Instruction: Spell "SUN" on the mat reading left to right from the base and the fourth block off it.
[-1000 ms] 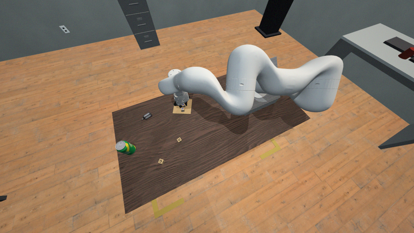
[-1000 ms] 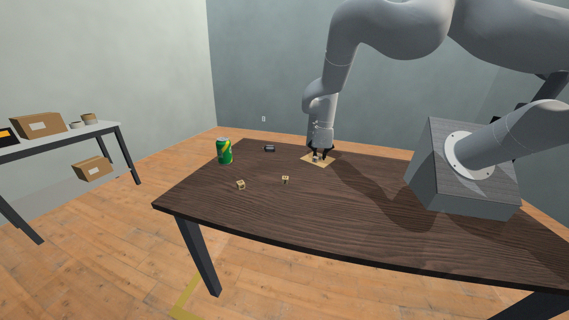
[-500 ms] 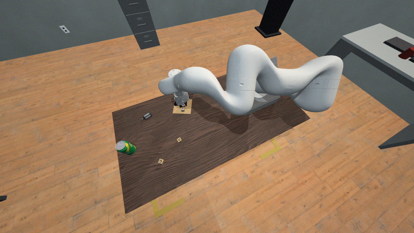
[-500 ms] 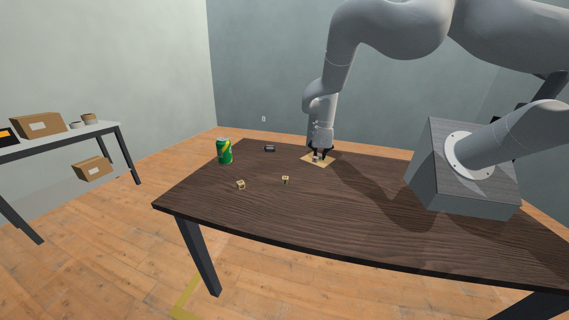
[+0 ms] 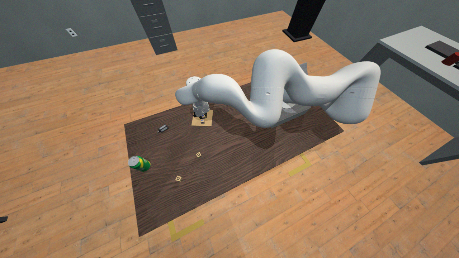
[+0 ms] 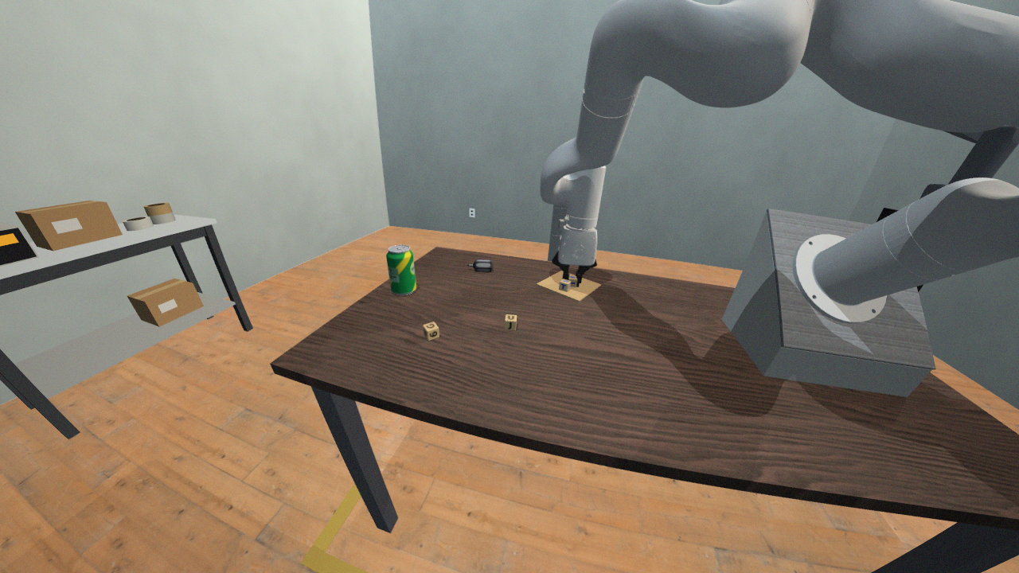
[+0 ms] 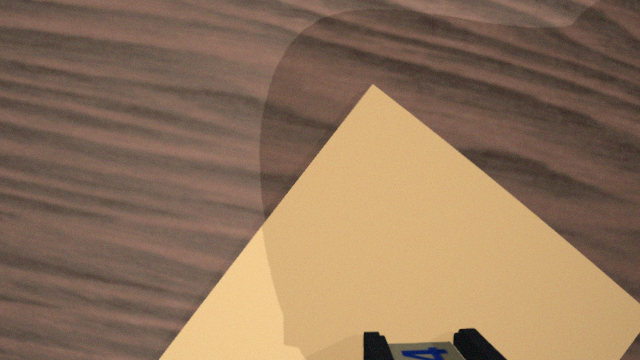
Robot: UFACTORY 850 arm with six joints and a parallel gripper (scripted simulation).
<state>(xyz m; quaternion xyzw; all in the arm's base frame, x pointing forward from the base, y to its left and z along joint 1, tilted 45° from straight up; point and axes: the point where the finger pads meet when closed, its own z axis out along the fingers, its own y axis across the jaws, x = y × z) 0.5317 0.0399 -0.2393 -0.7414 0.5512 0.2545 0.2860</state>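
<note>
Now: hand 20 mm above the tan mat and 10 mm short of it. Round my hand: s block 40 mm to the left, 20 mm ahead, 10 mm below; n block 10 mm below; u block 260 mm to the left, 110 mm ahead, 10 mm below.
</note>
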